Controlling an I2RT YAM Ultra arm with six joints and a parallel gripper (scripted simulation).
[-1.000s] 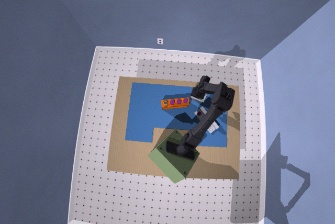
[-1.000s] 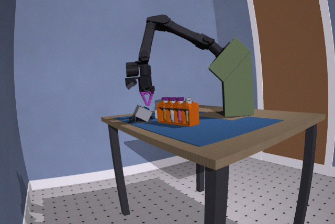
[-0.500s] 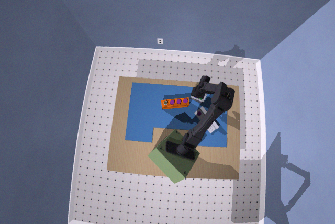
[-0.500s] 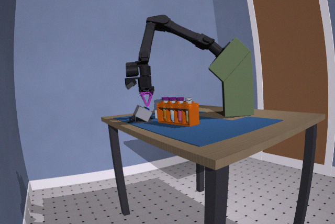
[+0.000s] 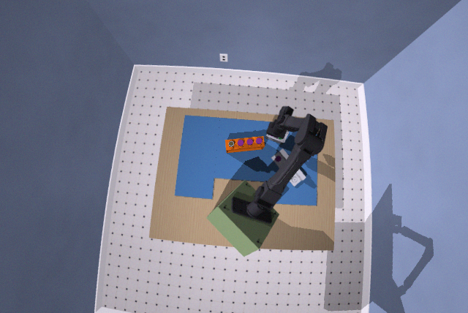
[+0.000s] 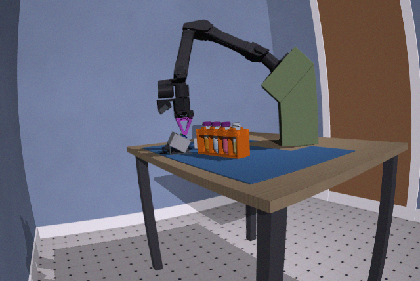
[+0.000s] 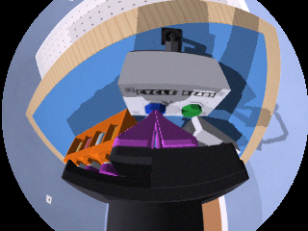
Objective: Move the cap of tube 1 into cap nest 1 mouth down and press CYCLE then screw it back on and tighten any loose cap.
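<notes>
The blue key CYCLE lies 1 cm below my hand. The rest, counted from my hand: green key READY (1 cm behind, 4 cm to the right, 1 cm below); then grey key box (1 cm ahead, 2 cm to the right, 3 cm below).
</notes>
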